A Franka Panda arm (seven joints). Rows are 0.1 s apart.
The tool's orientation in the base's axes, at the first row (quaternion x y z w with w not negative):
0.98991, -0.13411, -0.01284, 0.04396
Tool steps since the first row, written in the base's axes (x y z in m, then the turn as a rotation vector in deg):
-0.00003, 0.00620, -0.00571, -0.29, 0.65, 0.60
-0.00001, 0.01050, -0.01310, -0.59, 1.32, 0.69
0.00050, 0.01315, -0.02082, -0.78, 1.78, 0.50
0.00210, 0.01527, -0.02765, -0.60, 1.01, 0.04
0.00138, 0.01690, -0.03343, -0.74, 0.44, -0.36
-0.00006, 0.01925, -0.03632, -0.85, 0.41, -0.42
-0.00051, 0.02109, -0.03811, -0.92, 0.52, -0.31
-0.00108, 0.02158, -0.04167, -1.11, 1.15, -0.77
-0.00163, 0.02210, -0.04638, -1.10, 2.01, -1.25
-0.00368, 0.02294, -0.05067, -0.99, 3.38, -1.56
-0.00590, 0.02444, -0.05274, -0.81, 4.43, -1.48
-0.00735, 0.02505, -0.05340, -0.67, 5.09, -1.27
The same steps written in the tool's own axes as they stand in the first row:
-0.00160, -0.00646, 0.00517, -0.46, -0.49, -0.64
-0.00263, -0.01126, 0.01217, -0.93, -1.05, -0.78
-0.00274, -0.01464, 0.01961, -1.23, -1.46, -0.62
-0.00167, -0.01772, 0.02618, -0.85, -0.81, -0.10
-0.00272, -0.01962, 0.03183, -0.83, -0.26, 0.35
-0.00470, -0.02175, 0.03456, -0.92, -0.21, 0.42
-0.00560, -0.02356, 0.03621, -1.02, -0.28, 0.30
-0.00623, -0.02420, 0.03973, -1.37, -0.88, 0.71
-0.00683, -0.02498, 0.04440, -1.58, -1.75, 1.12
-0.00897, -0.02564, 0.04868, -1.83, -3.12, 1.31
-0.01148, -0.02668, 0.05070, -1.94, -4.17, 1.13
-0.01303, -0.02694, 0.05136, -1.99, -4.83, 0.86

